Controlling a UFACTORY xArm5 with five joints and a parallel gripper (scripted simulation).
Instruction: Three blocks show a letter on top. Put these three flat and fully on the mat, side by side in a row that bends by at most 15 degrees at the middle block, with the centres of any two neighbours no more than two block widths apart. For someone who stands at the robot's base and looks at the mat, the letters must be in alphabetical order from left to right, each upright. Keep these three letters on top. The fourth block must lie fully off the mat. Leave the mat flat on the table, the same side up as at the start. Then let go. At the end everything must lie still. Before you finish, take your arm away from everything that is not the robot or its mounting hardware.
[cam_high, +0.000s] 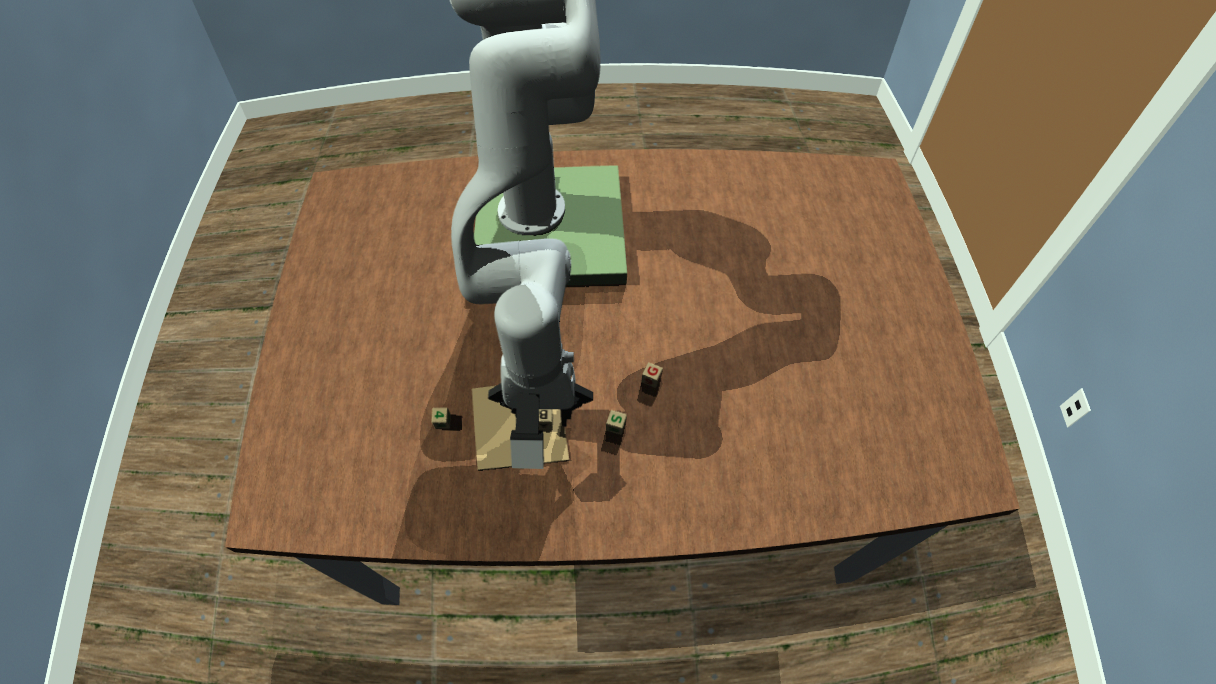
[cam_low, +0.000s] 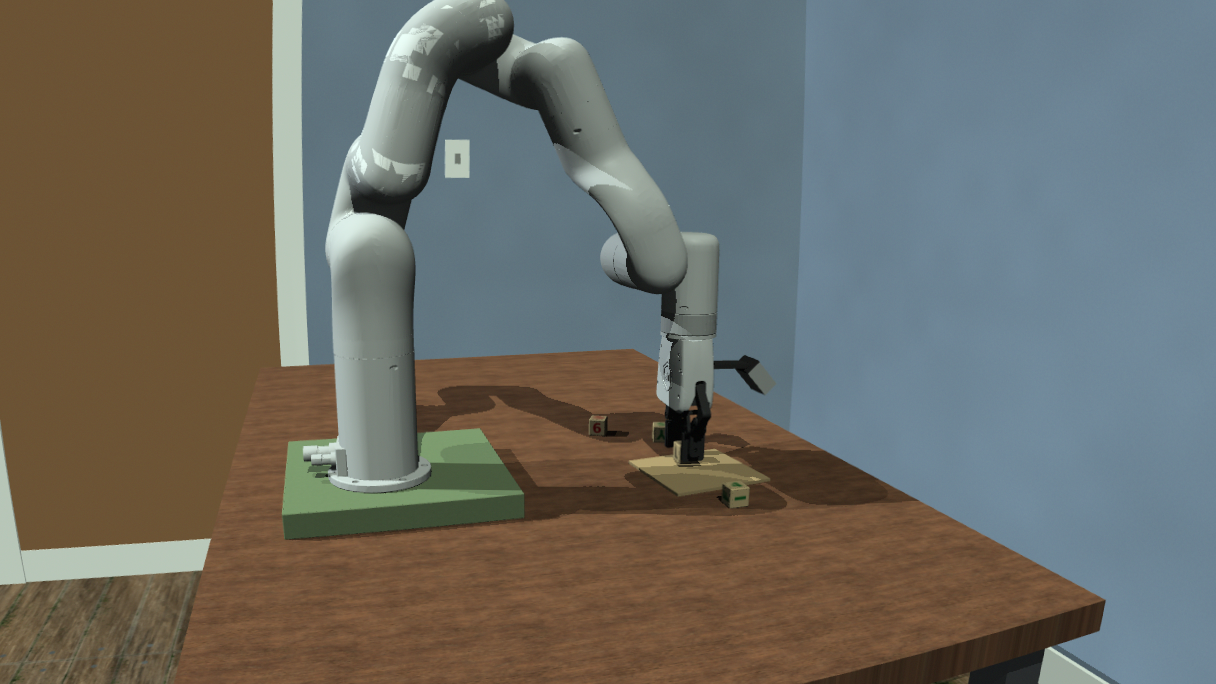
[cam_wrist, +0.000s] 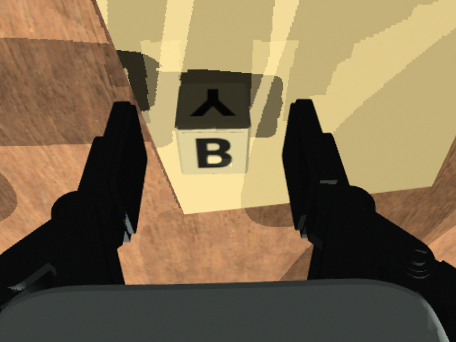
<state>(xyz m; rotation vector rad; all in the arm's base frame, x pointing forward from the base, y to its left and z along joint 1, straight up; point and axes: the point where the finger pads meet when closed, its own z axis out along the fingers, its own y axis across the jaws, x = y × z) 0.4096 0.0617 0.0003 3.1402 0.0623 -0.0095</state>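
Now: hand 40 mm to the left of the tan mat, 30 mm above it and 10 mm short of it. The rest, counted from my hand: cream block: 160 mm to the right, 20 mm below, 10 mm ahead.
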